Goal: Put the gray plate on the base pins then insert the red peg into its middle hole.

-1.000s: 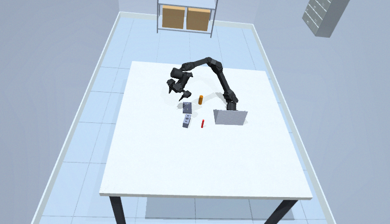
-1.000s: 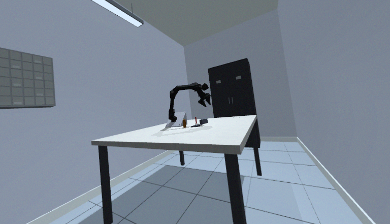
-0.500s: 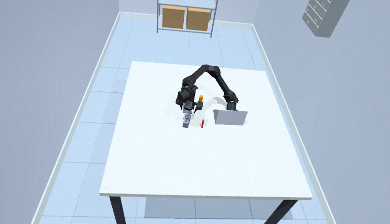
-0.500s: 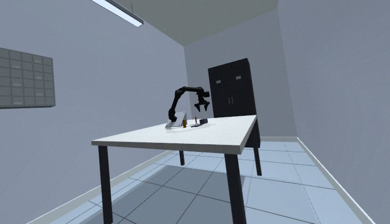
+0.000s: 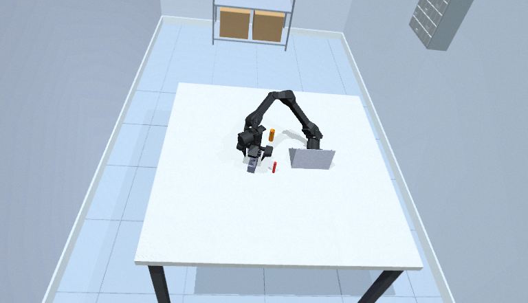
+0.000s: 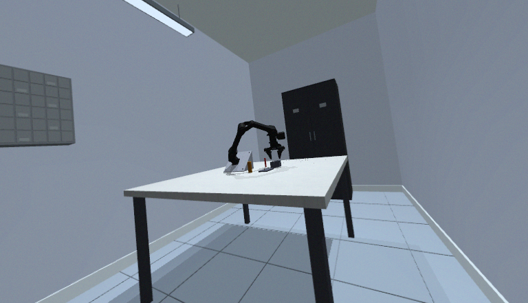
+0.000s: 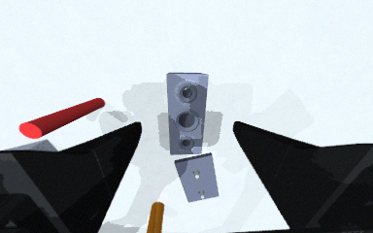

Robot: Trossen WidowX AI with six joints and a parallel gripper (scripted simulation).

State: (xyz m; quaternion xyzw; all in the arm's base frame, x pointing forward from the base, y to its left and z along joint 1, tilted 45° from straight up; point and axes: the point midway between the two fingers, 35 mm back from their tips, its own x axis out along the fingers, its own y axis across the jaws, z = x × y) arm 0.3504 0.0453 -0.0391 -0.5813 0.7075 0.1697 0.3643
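Right now the flat base is 2 cm behind my gripper tip, 16 cm to the right of it and 6 cm below it. The rest, counted from my gripper tip: orange cylinder: 13 cm behind, 21 cm to the right, 3 cm below; red peg: 11 cm behind, 4 cm to the left, 3 cm below.
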